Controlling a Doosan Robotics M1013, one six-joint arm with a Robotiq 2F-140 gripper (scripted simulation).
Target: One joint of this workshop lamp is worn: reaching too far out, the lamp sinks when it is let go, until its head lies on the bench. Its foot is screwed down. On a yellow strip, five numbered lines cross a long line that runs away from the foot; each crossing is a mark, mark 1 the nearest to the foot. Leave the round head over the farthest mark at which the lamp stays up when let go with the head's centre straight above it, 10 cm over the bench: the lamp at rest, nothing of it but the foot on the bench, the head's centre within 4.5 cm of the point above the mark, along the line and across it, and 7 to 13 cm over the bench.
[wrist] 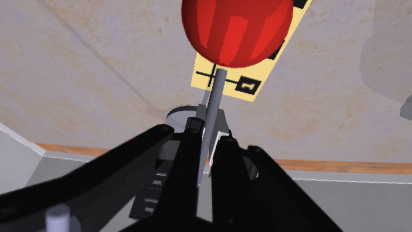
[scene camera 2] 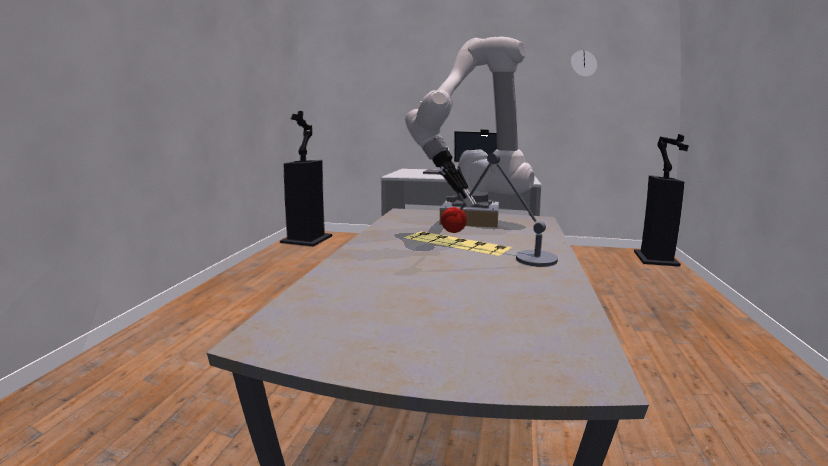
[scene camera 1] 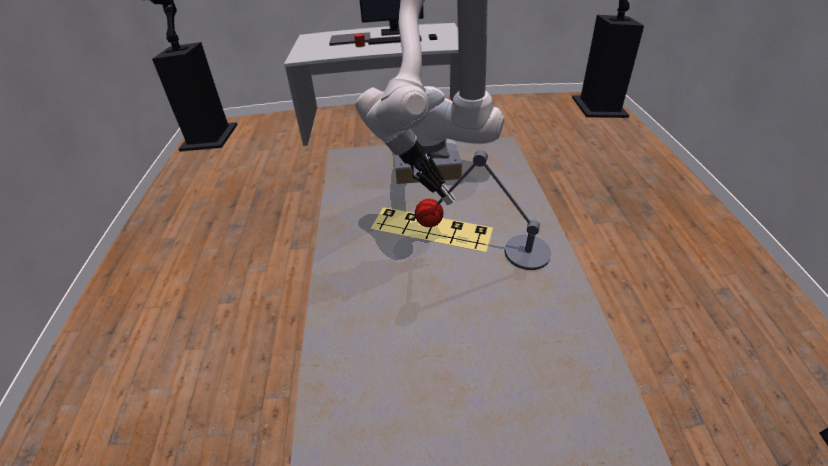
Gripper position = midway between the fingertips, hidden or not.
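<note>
I can see my gripper (scene camera 1: 451,201), and the wrist view has the gripper (wrist: 207,119) too, as does scene camera 2, with the gripper (scene camera 2: 472,205). A red round lamp head (scene camera 1: 429,212) is visible to me. So is a grey foot (scene camera 1: 518,250).
</note>
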